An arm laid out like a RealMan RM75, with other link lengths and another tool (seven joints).
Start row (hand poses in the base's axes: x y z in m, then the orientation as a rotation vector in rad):
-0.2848, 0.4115, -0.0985, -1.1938, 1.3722, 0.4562
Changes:
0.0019, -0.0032, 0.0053, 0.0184, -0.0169, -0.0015
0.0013, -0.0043, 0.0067, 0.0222, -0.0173, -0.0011
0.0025, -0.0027, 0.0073, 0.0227, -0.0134, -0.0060
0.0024, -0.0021, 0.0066, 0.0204, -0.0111, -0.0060
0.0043, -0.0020, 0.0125, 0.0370, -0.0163, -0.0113
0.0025, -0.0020, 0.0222, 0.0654, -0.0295, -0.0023
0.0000, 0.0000, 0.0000, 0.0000, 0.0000, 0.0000
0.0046, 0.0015, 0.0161, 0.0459, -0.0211, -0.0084
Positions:
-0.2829, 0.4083, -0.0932, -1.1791, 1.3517, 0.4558
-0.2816, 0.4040, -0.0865, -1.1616, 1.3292, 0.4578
-0.2791, 0.4013, -0.0792, -1.1398, 1.3125, 0.4589
-0.2767, 0.3992, -0.0726, -1.1198, 1.2986, 0.4600
-0.2724, 0.3972, -0.0601, -1.0828, 1.2768, 0.4639
-0.2699, 0.3952, -0.0379, -1.0297, 1.2288, 0.4831
-0.2699, 0.3952, -0.0379, -1.0297, 1.2288, 0.4831
-0.2653, 0.3967, -0.0218, -0.9881, 1.1977, 0.4907

